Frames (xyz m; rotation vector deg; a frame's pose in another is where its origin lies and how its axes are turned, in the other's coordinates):
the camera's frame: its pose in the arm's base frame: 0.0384 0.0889 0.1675 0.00 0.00 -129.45
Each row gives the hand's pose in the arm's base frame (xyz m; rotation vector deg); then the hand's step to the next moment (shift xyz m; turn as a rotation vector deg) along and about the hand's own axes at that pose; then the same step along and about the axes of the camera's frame.
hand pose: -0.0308 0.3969 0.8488 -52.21 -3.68 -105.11
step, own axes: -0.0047 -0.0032 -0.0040 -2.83 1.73 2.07
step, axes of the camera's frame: 0.0000 -0.0052 -0.0046 -3.71 0.89 -0.87
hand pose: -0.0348 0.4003 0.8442 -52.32 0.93 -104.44
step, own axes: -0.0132 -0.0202 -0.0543 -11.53 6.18 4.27
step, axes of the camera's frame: 0.0302 -0.0345 -0.0378 -12.16 1.98 -6.13
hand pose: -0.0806 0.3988 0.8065 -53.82 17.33 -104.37
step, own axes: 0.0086 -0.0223 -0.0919 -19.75 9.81 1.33
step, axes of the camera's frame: 0.0652 -0.0532 -0.0440 -17.08 0.23 -14.01
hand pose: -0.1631 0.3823 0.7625 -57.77 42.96 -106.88
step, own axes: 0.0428 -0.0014 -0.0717 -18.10 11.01 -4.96
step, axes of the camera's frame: 0.0712 -0.0391 -0.0194 -12.56 -3.11 -17.49
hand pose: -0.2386 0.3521 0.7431 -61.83 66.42 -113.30
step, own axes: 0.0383 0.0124 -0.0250 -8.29 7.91 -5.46
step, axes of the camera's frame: 0.0450 -0.0139 -0.0051 -4.19 -3.38 -11.49
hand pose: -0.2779 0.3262 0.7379 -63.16 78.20 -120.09
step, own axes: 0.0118 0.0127 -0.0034 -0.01 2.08 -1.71
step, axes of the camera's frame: 0.0160 -0.0009 -0.0074 0.91 -1.22 -2.22
